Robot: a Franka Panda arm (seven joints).
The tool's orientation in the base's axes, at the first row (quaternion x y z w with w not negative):
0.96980, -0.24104, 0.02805, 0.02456
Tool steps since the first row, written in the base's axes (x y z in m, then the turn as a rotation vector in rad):
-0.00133, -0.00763, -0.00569, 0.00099, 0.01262, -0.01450
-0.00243, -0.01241, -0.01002, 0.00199, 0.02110, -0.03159
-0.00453, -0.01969, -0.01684, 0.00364, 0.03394, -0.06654
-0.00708, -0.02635, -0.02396, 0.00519, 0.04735, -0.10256
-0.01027, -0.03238, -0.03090, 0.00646, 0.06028, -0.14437
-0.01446, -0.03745, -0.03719, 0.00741, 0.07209, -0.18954
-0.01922, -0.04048, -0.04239, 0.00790, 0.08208, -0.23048
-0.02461, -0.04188, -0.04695, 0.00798, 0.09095, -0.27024
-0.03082, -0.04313, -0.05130, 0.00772, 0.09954, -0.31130
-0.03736, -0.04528, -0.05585, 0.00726, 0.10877, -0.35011
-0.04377, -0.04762, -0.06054, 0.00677, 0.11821, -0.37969
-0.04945, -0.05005, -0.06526, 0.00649, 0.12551, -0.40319
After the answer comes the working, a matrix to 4 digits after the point.
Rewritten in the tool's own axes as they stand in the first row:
0.00201, 0.00716, 0.00608, -0.00597, -0.01210, 0.01373
0.00298, 0.01175, 0.01065, -0.01017, -0.02063, 0.03030
0.00407, 0.01893, 0.01780, -0.01702, -0.03393, 0.06443
0.00445, 0.02576, 0.02520, -0.02429, -0.04772, 0.09960
0.00399, 0.03234, 0.03236, -0.03196, -0.06116, 0.14056
0.00224, 0.03856, 0.03876, -0.03962, -0.07357, 0.18492
-0.00090, 0.04329, 0.04393, -0.04656, -0.08401, 0.22516
-0.00530, 0.04690, 0.04833, -0.05326, -0.09323, 0.26427
-0.01048, 0.05077, 0.05248, -0.06021, -0.10209, 0.30468
-0.01555, 0.05558, 0.05687, -0.06749, -0.11135, 0.34279
-0.02043, 0.06049, 0.06142, -0.07428, -0.12046, 0.37169
-0.02462, 0.06513, 0.06603, -0.07949, -0.12757, 0.39467

The tool's axes in the first row as the columns of a matrix, in the base's axes (rounded; the answer above uses it unrounded):
0.8822, -0.4689, 0.0426
-0.4661, -0.8826, -0.0612
0.0662, 0.0341, -0.9972

